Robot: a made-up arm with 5 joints. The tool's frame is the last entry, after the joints. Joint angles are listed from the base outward. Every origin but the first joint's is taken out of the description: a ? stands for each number. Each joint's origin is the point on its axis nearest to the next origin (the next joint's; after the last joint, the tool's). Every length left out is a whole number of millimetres.
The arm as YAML. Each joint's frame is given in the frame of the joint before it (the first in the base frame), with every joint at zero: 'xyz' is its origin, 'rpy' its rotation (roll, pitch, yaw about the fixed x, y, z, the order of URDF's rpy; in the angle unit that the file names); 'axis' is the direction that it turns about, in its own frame. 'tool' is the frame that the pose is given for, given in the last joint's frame.
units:
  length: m
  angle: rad
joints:
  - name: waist
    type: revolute
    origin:
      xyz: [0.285, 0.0, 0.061]
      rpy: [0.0, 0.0, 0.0]
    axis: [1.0, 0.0, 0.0]
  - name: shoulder
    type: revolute
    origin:
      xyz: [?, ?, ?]
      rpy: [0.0, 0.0, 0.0]
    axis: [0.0, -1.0, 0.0]
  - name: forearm
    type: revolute
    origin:
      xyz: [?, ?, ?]
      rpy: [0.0, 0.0, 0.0]
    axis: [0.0, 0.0, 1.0]
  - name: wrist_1
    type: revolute
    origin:
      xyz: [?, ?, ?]
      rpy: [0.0, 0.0, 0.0]
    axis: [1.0, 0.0, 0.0]
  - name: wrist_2
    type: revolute
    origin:
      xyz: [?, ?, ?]
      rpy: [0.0, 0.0, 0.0]
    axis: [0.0, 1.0, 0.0]
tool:
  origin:
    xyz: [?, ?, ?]
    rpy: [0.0, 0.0, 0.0]
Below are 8 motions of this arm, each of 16 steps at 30 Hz.
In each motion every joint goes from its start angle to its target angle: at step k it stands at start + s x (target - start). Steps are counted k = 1, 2, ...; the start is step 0. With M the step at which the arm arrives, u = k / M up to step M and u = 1 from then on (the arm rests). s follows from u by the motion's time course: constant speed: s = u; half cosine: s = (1 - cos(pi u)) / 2; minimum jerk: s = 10 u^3 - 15 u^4 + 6 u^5.
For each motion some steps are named. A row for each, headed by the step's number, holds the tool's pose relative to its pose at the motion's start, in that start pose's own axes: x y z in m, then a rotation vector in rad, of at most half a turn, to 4 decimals.
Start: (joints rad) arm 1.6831 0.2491 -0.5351 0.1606 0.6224
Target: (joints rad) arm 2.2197 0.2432 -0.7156 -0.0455 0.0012
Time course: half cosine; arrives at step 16
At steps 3, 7, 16:
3: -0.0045 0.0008 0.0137 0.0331 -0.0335 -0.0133
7: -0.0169 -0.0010 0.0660 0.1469 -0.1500 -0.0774
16: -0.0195 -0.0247 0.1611 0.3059 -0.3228 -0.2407

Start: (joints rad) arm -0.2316 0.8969 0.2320 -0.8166 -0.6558
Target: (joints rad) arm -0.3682 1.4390 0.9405 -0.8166 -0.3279
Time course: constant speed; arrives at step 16
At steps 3, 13, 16:
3: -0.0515 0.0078 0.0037 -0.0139 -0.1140 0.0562
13: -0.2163 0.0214 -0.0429 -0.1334 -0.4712 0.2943
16: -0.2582 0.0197 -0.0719 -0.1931 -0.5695 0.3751

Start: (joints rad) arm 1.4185 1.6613 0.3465 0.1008 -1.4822
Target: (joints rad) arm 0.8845 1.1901 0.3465 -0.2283 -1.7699
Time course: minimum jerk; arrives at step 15
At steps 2, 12, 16:
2: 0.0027 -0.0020 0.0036 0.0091 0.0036 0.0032
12: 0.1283 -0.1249 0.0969 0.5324 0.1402 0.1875
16: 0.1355 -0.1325 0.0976 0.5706 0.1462 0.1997

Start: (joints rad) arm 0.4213 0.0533 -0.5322 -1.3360 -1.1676
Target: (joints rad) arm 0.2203 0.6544 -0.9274 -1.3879 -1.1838
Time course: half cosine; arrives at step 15
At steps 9, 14, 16:
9: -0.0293 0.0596 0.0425 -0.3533 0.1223 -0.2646
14: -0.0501 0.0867 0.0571 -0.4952 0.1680 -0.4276
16: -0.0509 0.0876 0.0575 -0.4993 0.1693 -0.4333

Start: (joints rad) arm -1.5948 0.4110 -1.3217 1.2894 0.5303
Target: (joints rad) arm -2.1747 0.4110 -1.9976 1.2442 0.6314
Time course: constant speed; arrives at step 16
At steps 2, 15, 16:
2: 0.0203 -0.0146 0.0056 -0.0405 -0.0589 0.0304
15: 0.1311 -0.0400 0.0866 -0.1999 -0.4401 0.2939
16: 0.1366 -0.0370 0.0948 -0.2042 -0.4680 0.3183

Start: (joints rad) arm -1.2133 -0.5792 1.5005 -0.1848 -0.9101
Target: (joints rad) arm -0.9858 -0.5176 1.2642 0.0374 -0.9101
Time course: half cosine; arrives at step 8
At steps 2, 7, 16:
2: -0.0048 0.0094 -0.0058 -0.0007 -0.0255 -0.0335
7: -0.0198 0.0605 -0.0424 0.0155 -0.1852 -0.2273
16: -0.0199 0.0628 -0.0442 0.0171 -0.1934 -0.2366

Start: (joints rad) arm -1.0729 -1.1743 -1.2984 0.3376 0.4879
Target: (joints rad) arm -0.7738 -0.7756 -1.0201 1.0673 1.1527
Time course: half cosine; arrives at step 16
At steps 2, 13, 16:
2: -0.0031 -0.0027 0.0008 0.0288 0.0327 0.0382
13: -0.0676 -0.0377 0.0194 0.4708 0.8519 1.0567
16: -0.0761 -0.0381 0.0225 0.4911 0.9287 1.1680

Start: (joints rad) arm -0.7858 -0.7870 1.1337 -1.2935 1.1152
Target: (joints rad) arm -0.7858 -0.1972 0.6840 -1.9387 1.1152
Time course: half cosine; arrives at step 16
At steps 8, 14, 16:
8: -0.0414 0.1385 0.0806 -0.0893 0.2061 -0.5939
14: -0.0177 0.2662 0.1584 -0.1541 0.4496 -1.1031
16: -0.0132 0.2755 0.1648 -0.1585 0.4724 -1.1427

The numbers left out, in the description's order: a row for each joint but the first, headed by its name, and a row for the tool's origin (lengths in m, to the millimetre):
shoulder: 0.0 0.08 0.005
forearm: -0.047 0.0 0.147
wrist_1: -0.047 0.36 0.0
wrist_2: 0.0 -0.142 -0.105
tool: -0.094 0.0 0.049

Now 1 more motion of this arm.
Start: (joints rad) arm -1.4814 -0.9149 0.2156 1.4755 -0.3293
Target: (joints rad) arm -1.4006 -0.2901 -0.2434 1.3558 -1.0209
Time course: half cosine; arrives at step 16
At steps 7, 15, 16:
7: 0.0627 -0.0460 -0.0670 0.0551 -0.4666 0.2338
15: 0.1974 -0.0220 -0.1353 0.3297 -1.1507 0.4796
16: 0.1997 -0.0206 -0.1359 0.3359 -1.1617 0.4823

